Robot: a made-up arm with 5 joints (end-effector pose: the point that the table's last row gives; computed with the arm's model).
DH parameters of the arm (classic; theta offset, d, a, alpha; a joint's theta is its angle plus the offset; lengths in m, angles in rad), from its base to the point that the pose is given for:
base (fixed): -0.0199 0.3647 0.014 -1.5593
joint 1: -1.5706 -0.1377 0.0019 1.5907
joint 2: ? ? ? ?
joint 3: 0 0.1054 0.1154 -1.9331
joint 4: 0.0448 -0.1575 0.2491 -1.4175
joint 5: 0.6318 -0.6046 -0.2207 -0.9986
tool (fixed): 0.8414 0.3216 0 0
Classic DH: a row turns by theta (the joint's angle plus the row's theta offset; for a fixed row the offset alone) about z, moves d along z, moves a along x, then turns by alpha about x.
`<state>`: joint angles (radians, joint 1 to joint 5).
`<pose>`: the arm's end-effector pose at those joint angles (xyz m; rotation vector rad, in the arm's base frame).
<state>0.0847 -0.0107 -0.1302 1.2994 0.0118</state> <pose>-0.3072 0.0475 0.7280 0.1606 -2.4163 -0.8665</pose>
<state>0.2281 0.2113 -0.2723 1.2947 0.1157</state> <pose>-0.2956 0.1021 0.6967 -0.0085 -2.4885 -0.7142</pose>
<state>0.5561 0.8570 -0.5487 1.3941 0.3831</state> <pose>-0.2930 0.1136 0.6466 -0.0912 -2.5646 -0.2990</pose>
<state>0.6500 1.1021 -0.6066 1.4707 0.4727</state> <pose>-0.2823 0.0919 0.6535 -0.0352 -2.5367 -0.1748</pose>
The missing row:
joint 2: -0.2032 -0.0541 -0.1799 -1.2085
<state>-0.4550 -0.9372 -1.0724 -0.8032 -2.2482</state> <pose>-0.6954 0.3588 0.6350 0.7552 -1.6456 0.3799</pose>
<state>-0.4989 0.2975 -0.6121 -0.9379 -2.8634</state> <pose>-0.2107 0.6523 0.1320 -0.2244 -0.3885 0.4466</pose>
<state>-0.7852 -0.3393 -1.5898 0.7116 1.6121</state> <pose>-0.4188 -0.0867 -0.0283 0.2014 -0.1127 2.1028</pose>
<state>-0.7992 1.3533 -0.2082 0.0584 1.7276</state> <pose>0.3226 0.2984 0.1426 0.4943 0.7559 -0.6212</pose>
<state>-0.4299 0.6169 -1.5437 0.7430 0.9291</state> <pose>-0.3721 0.0701 0.0241 -0.0485 1.3518 0.8979</pose>
